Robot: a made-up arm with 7 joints. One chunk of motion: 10 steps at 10 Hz.
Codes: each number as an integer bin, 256 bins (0 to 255) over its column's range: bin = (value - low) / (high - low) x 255, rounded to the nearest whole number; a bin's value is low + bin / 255 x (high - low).
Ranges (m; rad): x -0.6..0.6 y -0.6..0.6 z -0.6..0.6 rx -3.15..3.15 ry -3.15..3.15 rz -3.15..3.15
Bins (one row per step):
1: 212 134 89 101 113 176
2: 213 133 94 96 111 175
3: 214 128 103 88 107 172
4: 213 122 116 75 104 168
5: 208 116 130 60 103 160
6: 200 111 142 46 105 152
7: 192 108 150 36 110 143
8: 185 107 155 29 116 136
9: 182 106 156 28 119 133
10: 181 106 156 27 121 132
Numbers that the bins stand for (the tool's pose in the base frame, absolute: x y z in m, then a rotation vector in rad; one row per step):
1: 0.3976 0.0306 -0.1812 -0.6547 -0.3582 1.1982
2: 0.4024 0.0259 -0.1576 -0.7782 -0.4076 1.1735
3: 0.4071 0.0024 -0.1153 -0.9759 -0.5065 1.0994
4: 0.4024 -0.0259 -0.0541 -1.2971 -0.5806 1.0006
5: 0.3788 -0.0541 0.0118 -1.6676 -0.6053 0.8029
6: 0.3412 -0.0776 0.0682 -2.0135 -0.5559 0.6053
7: 0.3035 -0.0918 0.1059 -2.2606 -0.4324 0.3829
8: 0.2706 -0.0965 0.1294 -2.4335 -0.2841 0.2100
9: 0.2565 -0.1012 0.1341 -2.4582 -0.2100 0.1359
10: 0.2518 -0.1012 0.1341 -2.4829 -0.1606 0.1112

